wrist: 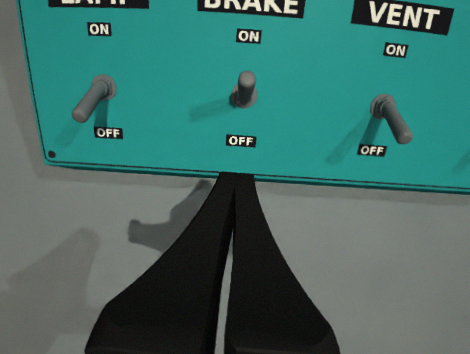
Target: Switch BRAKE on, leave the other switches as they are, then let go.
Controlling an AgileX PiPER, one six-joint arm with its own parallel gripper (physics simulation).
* my gripper: 235,190
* teal switch panel: 171,107
